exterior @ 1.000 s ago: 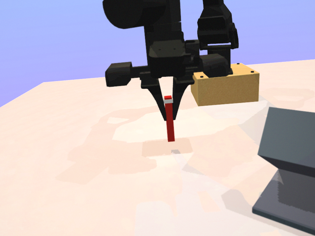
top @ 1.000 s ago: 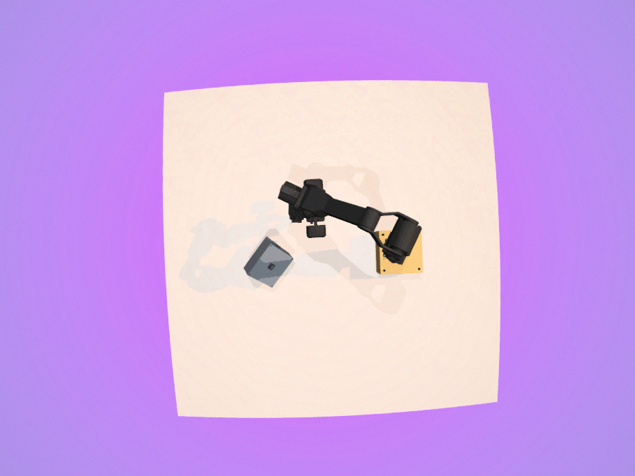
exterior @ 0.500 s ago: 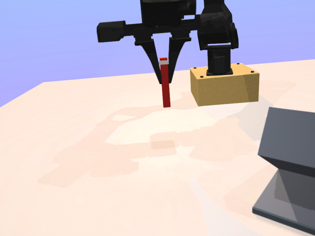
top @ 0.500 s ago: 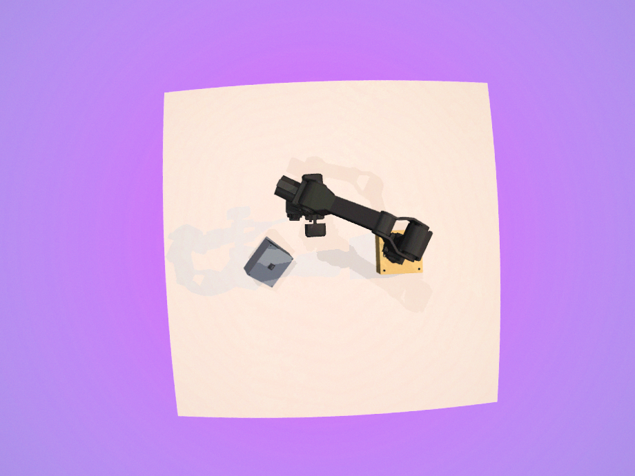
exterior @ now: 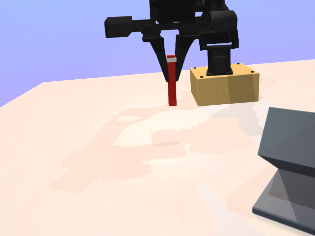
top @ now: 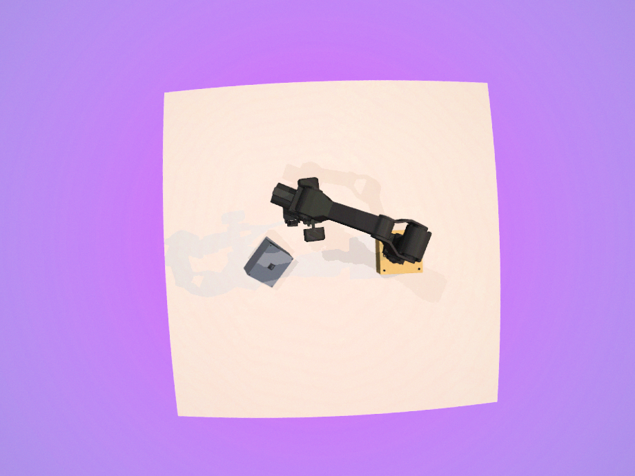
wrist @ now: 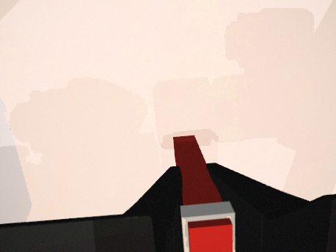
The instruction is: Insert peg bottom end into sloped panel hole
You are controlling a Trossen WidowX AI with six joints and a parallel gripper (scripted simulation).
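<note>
Right now my gripper tip is 12 cm short of the grey sloped panel, 20 cm to the right of it and 6 cm above it. Round my gripper tip: red peg 2 cm above.
</note>
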